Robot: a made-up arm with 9 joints. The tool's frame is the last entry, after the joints.
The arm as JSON. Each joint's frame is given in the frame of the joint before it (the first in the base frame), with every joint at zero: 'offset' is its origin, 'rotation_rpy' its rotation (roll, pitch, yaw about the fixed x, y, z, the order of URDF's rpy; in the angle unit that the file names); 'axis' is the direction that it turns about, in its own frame. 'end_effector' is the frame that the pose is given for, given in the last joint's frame.
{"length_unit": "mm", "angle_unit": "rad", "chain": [
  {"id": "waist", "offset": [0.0, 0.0, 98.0], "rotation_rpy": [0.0, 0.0, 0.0], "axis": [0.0, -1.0, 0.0]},
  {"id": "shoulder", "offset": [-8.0, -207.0, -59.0], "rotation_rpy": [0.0, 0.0, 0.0], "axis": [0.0, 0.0, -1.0]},
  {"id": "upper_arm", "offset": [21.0, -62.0, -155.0], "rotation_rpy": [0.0, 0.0, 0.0], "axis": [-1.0, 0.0, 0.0]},
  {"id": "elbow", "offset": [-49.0, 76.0, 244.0], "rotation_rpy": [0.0, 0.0, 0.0], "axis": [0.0, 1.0, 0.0]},
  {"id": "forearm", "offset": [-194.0, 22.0, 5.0], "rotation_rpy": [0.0, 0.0, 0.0], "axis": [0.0, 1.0, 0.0]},
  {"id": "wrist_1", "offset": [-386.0, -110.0, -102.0], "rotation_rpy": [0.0, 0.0, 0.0], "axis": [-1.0, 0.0, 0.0]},
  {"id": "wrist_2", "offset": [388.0, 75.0, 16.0], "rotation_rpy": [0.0, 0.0, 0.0], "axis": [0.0, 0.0, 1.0]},
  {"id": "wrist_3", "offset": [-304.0, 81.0, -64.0], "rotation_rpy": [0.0, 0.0, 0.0], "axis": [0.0, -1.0, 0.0]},
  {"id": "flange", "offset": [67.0, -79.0, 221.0], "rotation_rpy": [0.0, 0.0, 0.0], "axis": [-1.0, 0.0, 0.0]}
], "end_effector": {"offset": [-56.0, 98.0, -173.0], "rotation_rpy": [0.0, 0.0, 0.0]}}
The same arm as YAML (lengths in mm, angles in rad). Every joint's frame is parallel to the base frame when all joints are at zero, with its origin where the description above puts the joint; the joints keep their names.
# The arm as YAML. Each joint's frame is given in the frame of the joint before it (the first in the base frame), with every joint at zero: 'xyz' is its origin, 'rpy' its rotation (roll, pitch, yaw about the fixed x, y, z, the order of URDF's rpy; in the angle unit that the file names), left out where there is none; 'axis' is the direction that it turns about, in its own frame. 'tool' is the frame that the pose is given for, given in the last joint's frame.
units:
  length: mm
  angle: rad
joints:
  - name: waist
    type: revolute
    origin:
      xyz: [0.0, 0.0, 98.0]
    axis: "-y"
  - name: shoulder
    type: revolute
    origin:
      xyz: [-8.0, -207.0, -59.0]
    axis: "-z"
  - name: upper_arm
    type: revolute
    origin:
      xyz: [21.0, -62.0, -155.0]
    axis: "-x"
  - name: elbow
    type: revolute
    origin:
      xyz: [-49.0, 76.0, 244.0]
    axis: "+y"
  - name: forearm
    type: revolute
    origin:
      xyz: [-194.0, 22.0, 5.0]
    axis: "+y"
  - name: wrist_1
    type: revolute
    origin:
      xyz: [-386.0, -110.0, -102.0]
    axis: "-x"
  - name: wrist_2
    type: revolute
    origin:
      xyz: [388.0, 75.0, 16.0]
    axis: "+z"
  - name: wrist_3
    type: revolute
    origin:
      xyz: [-304.0, 81.0, -64.0]
    axis: "-y"
  - name: flange
    type: revolute
    origin:
      xyz: [67.0, -79.0, 221.0]
    axis: "-x"
tool:
  origin:
    xyz: [-56.0, 98.0, -173.0]

